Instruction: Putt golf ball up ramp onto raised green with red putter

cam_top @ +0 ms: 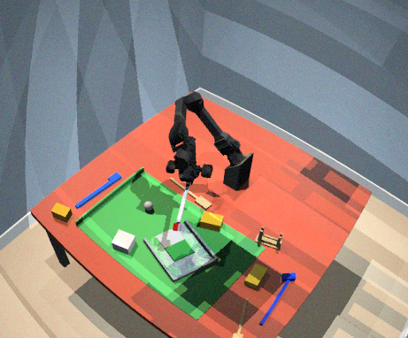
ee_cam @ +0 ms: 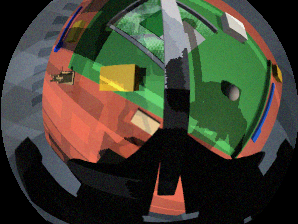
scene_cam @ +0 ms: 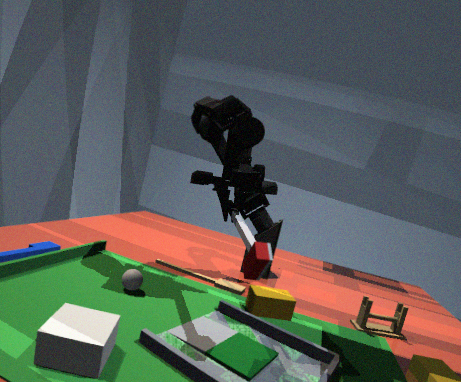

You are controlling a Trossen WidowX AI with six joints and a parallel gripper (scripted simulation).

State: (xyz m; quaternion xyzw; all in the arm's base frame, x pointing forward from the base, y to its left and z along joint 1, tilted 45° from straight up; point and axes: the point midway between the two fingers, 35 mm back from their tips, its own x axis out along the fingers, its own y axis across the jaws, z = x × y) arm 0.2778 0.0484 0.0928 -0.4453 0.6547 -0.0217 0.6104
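The red putter is 90 mm ahead of my gripper tip, 60 mm to the left of it and 10 mm above it. Also, from my gripper tip: dark green wall 230 mm ahead, 300 mm to the right, 160 mm below; then white block 360 mm ahead, 40 mm to the right, 150 mm below; then white golf ball 130 mm ahead, 130 mm to the right, 150 mm below.
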